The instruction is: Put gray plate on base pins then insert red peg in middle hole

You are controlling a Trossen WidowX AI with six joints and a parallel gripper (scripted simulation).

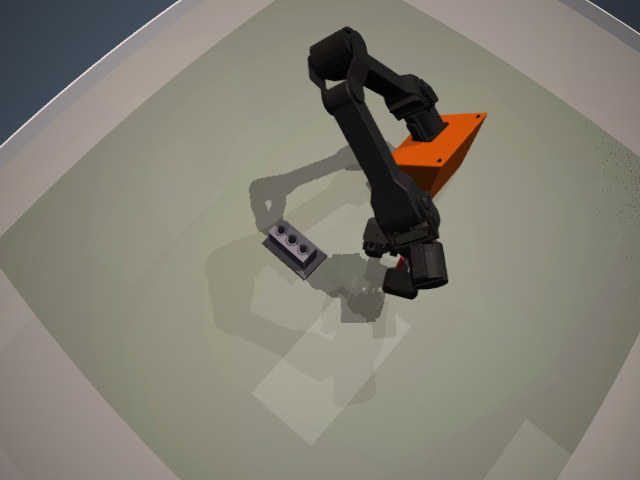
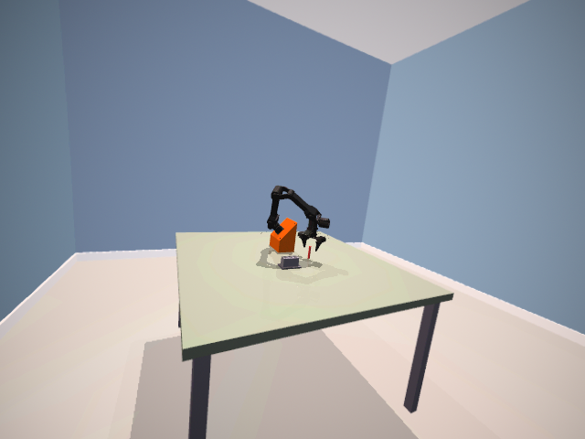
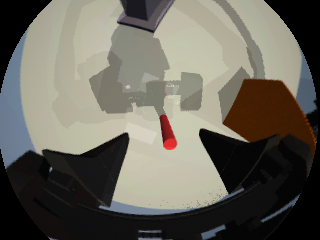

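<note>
My gripper tip is now 20 mm above the red peg. Round my gripper tip: base: 120 mm ahead, 190 mm to the right, 50 mm below; gray plate: 120 mm ahead, 190 mm to the right, 10 mm below.
</note>
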